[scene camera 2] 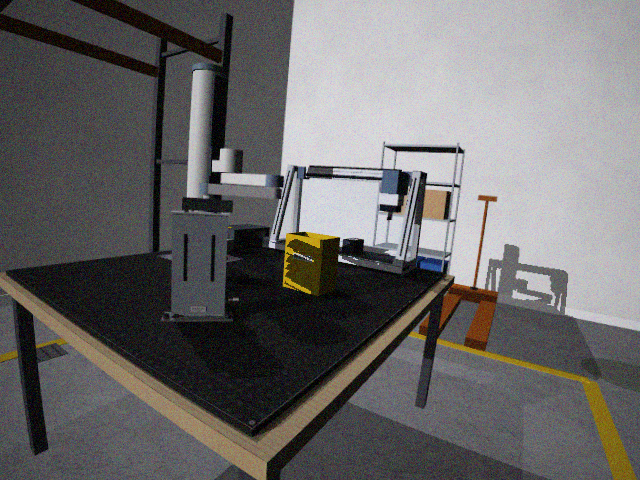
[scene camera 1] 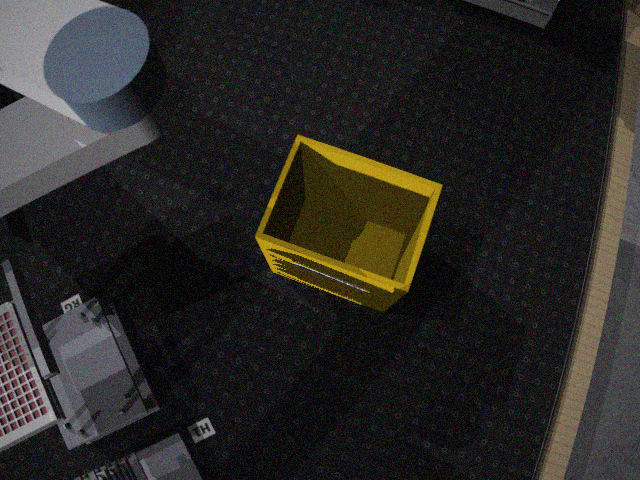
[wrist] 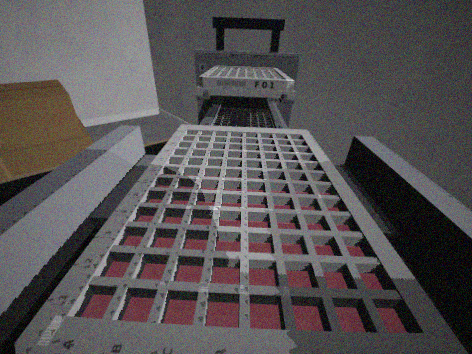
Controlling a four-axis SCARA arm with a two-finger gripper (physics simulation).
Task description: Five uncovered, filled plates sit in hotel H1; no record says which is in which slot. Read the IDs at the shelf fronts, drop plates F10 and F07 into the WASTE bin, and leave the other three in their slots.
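Frame: origin at the arm's base, x ahead, y down, z left, level; metres.
Seen in the pictures: gripper, between the fingertips: point(scene camera 1: 5, 398) point(wrist: 244, 150).
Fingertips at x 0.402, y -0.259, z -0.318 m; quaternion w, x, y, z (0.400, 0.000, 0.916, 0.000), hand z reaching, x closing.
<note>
A point is followed by its place in that frame.
My gripper point(wrist: 244, 150) @[x 0.402, y -0.259, z -0.318 m] is shut on a plate point(wrist: 245, 220) @[x 0.367, y -0.257, z -0.287 m] point(scene camera 1: 18, 374) @[x 0.403, y -0.254, z -0.293 m] with red-filled wells, one finger along each long side; its ID front does not show. In scene camera 1 the plate is partly cut off at the left edge, beside the RG station. Ahead in the wrist view, plate F01 point(wrist: 247, 79) @[x 0.476, y -0.278, z -0.387 m] sits in a high slot of hotel H1 point(wrist: 296, 65) @[x 0.522, y -0.283, z -0.521 m] point(scene camera 1: 170, 459) @[x 0.522, y -0.021, z -0.370 m], beyond the held plate's far edge. The other slots' IDs cannot be read. The yellow WASTE bin point(scene camera 1: 369, 164) @[x 0.649, y -0.212, z 0.027 m] point(scene camera 2: 326, 263) @[x 0.726, y -0.126, z -0.052 m] stands upright; no plate shows in the visible part of its inside.
The grey RG station point(scene camera 1: 95, 366) @[x 0.399, y -0.073, z -0.284 m] lies between the bin and the held plate. The H1 label point(scene camera 1: 201, 429) @[x 0.547, y -0.013, z -0.317 m] is beside the hotel. The arm's blue-capped joint point(scene camera 1: 98, 56) @[x 0.457, y -0.421, z -0.040 m] is at upper left. A gantry device point(scene camera 2: 400, 180) @[x 0.778, y -0.458, z 0.501 m] stands behind the bin. The wooden table edge point(scene camera 1: 594, 310) @[x 1.030, y 0.000, z 0.015 m] is at right.
</note>
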